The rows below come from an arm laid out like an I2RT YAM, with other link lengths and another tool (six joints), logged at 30 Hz.
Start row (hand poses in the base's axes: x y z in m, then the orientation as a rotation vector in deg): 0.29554, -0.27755, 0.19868, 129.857, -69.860, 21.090
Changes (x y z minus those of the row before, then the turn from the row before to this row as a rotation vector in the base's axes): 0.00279, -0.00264, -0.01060, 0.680, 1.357, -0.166; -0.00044, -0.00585, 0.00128, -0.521, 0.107, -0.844; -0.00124, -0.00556, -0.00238, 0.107, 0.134, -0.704; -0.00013, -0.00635, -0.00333, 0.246, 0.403, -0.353; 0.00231, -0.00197, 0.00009, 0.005, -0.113, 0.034; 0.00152, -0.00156, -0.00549, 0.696, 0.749, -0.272; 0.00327, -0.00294, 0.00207, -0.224, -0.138, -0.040; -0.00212, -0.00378, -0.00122, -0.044, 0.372, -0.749; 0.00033, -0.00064, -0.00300, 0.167, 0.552, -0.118; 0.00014, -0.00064, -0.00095, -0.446, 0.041, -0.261; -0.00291, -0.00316, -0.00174, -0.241, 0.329, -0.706; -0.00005, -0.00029, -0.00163, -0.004, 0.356, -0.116; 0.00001, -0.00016, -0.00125, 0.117, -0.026, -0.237
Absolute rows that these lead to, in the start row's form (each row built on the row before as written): 0.29833, -0.28019, 0.18808, 130.204, -69.658, 19.071; 0.29789, -0.28604, 0.18936, 129.176, -70.304, 18.911; 0.29665, -0.29160, 0.18698, 128.770, -71.047, 18.430; 0.29652, -0.29795, 0.18365, 128.692, -71.327, 17.693; 0.29883, -0.29992, 0.18374, 128.732, -71.350, 17.834; 0.30035, -0.30148, 0.17825, 129.047, -71.550, 16.473; 0.30362, -0.30442, 0.18032, 128.847, -71.573, 16.744; 0.30150, -0.30820, 0.17910, 128.249, -72.177, 16.057; 0.30183, -0.30884, 0.17610, 128.237, -72.085, 15.281; 0.30197, -0.30948, 0.17515, 127.676, -72.169, 15.390; 0.29906, -0.31264, 0.17341, 126.944, -72.662, 14.882; 0.29901, -0.31293, 0.17178, 126.812, -72.596, 14.434; 0.29902, -0.31309, 0.17053, 126.751, -72.911, 14.304
